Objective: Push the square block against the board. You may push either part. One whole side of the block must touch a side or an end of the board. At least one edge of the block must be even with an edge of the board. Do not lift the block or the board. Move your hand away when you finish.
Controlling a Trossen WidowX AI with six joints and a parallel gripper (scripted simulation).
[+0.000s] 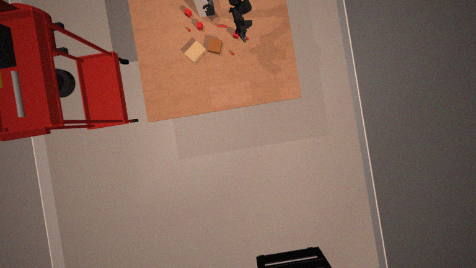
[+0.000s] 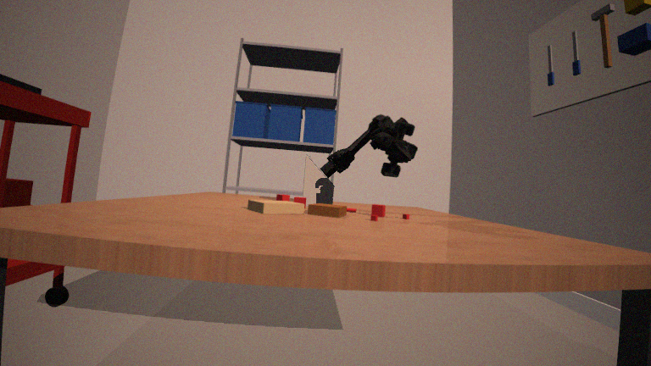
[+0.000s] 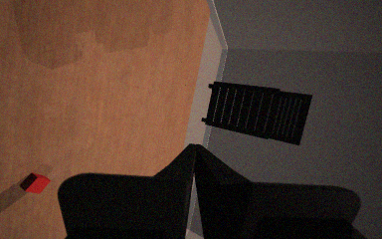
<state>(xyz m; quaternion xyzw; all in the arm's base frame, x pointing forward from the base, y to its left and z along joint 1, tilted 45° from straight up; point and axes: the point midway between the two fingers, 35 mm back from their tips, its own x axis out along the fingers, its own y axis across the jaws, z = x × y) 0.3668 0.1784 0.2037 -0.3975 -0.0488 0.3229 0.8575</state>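
Now: gripper tip 7 cm past the square block, 24 cm to the left of it and 18 cm above it. The rest, counted from my gripper tip: pale board 3 cm behind, 40 cm to the right, 18 cm below; red rod 24 cm behind, 17 cm to the right, 19 cm below.
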